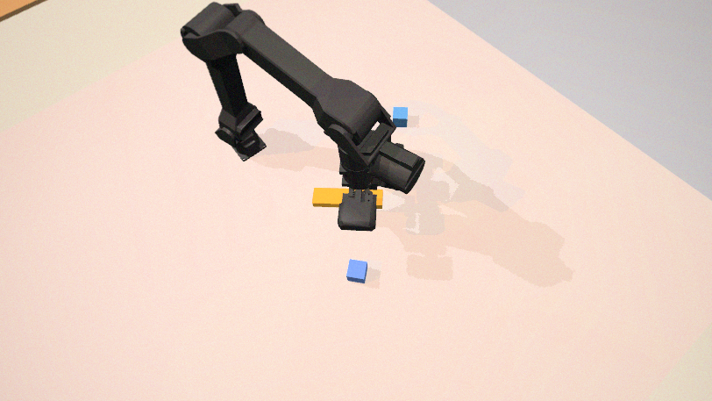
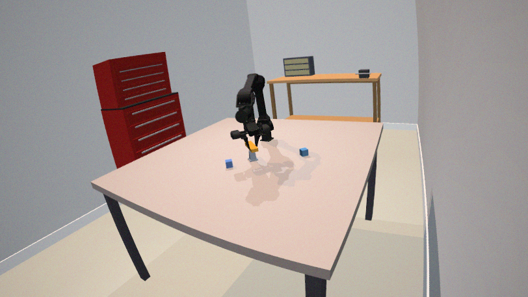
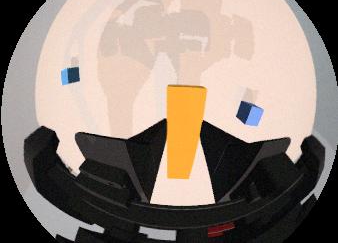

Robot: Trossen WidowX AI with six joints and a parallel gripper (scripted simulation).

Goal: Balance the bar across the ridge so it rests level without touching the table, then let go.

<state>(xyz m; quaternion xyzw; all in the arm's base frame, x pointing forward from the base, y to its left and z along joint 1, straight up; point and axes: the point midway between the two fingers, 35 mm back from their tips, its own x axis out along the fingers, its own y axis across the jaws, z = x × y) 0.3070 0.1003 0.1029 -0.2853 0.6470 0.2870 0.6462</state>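
Right now the bar is 2 cm behind my gripper tip and 2 cm to the right of it.
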